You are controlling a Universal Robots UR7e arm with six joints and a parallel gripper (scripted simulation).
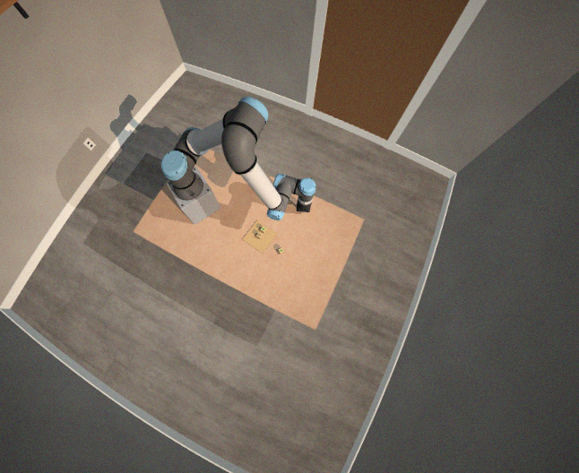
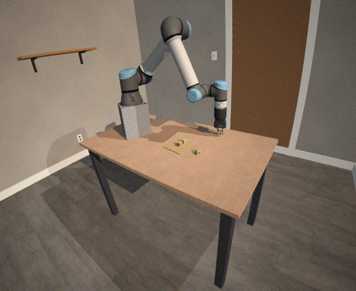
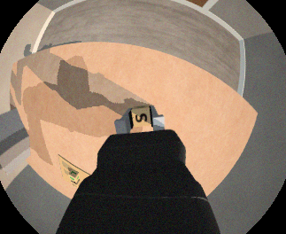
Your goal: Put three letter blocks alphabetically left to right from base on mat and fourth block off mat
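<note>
Right now my hand is 23 cm to the left of the tan mat, 19 cm past it and 2 cm above it.
</note>
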